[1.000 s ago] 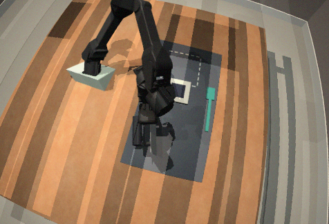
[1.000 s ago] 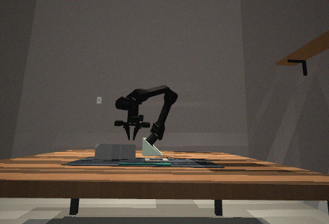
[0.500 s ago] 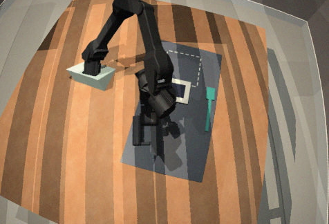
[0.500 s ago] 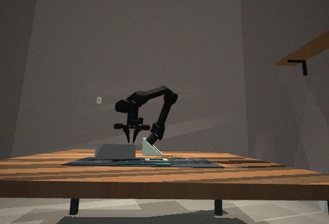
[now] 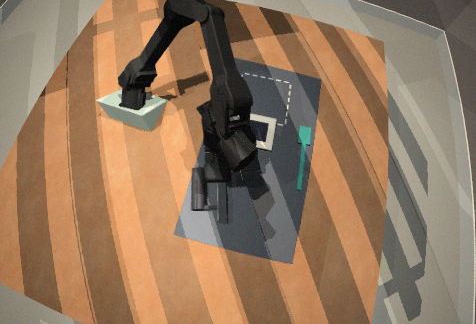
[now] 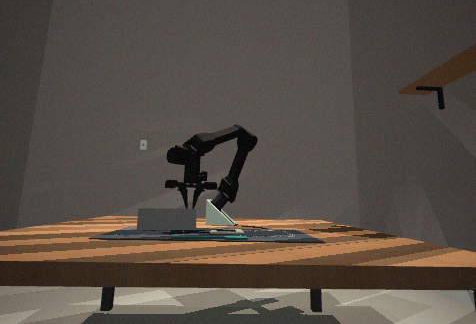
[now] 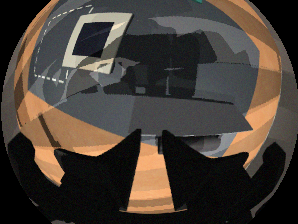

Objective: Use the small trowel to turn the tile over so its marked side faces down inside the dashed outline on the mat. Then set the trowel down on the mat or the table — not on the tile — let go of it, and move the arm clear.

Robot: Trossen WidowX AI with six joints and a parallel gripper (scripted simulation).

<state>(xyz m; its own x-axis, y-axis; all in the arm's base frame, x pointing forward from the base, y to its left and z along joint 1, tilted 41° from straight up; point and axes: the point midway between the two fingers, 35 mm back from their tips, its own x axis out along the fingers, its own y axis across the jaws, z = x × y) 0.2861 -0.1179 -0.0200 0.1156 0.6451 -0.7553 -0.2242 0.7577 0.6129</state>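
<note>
Right now my gripper tip is 110 mm short of the grey mat, 80 mm to the right of it and 90 mm above it. From my gripper tip the other things lie so: teal trowel: 250 mm ahead, 100 mm to the left, 70 mm below; then tile: 90 mm ahead, 130 mm to the left, 70 mm below.
</note>
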